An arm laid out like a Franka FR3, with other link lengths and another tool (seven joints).
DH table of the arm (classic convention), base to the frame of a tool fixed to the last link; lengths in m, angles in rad. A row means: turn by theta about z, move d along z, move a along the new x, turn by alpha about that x. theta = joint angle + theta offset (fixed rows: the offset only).
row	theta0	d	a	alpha
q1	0	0.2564	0	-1.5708
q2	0	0	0	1.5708
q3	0	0.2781	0.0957	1.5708
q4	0	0	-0.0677	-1.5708
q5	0	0.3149	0	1.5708
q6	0	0	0.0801	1.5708
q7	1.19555	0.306	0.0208	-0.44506
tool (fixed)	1.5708	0.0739	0	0
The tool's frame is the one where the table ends.
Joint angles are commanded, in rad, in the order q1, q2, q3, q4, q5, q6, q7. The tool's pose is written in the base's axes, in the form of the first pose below.
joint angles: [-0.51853, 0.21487, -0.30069, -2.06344, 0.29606, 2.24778, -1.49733]
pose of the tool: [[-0.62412 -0.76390 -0.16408 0.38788], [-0.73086 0.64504 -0.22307 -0.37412], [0.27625 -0.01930 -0.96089 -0.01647], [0 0 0 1]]
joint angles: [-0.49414, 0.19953, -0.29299, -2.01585, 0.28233, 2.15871, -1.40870]
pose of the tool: [[-0.63965 -0.74467 -0.19054 0.39762], [-0.72195 0.66713 -0.18366 -0.35289], [0.26388 0.02008 -0.96435 0.00101], [0 0 0 1]]
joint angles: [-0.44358, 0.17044, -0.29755, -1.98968, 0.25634, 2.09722, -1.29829]
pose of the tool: [[-0.65890 -0.71930 -0.22014 0.40679], [-0.70160 0.69320 -0.16502 -0.33118], [0.27130 0.04572 -0.96141 0.02026], [0 0 0 1]]
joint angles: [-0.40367, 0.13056, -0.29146, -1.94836, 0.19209, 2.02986, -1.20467]
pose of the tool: [[-0.65217 -0.71688 -0.24650 0.41273], [-0.69259 0.69566 -0.19072 -0.32117], [0.30820 0.04635 -0.95019 0.04985], [0 0 0 1]]
